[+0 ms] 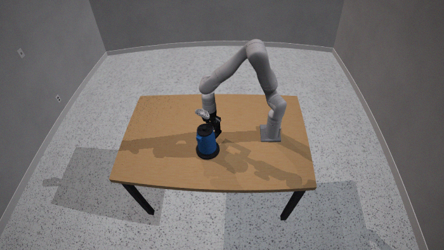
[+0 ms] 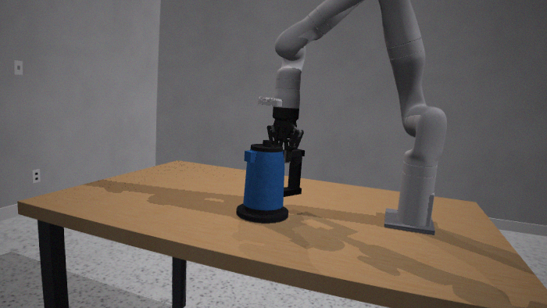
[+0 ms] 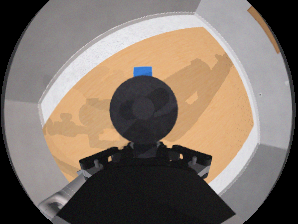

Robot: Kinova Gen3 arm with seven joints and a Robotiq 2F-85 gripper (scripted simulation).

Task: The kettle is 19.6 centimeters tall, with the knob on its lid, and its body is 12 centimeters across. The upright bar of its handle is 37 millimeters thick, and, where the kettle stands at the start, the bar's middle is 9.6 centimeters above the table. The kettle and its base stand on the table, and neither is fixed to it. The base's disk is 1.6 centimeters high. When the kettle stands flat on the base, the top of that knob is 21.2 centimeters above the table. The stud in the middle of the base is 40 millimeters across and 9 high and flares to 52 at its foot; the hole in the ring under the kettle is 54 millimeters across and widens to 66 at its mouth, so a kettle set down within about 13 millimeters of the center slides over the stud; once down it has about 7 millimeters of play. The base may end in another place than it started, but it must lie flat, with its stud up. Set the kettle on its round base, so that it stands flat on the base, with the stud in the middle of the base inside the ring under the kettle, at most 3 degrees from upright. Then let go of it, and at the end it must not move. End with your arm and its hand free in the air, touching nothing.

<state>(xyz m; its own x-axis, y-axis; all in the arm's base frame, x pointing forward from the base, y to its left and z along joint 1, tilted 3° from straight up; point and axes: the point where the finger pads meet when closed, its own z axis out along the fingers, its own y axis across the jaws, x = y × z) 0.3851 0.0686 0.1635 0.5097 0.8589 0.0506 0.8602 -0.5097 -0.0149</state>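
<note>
Now: hand 50 mm above the blue kettle, 20 mm to the right of it and 10 mm short of it. From my hand the other things lie so: round black base (160 mm below, 50 mm to the left, 30 mm ahead).
</note>
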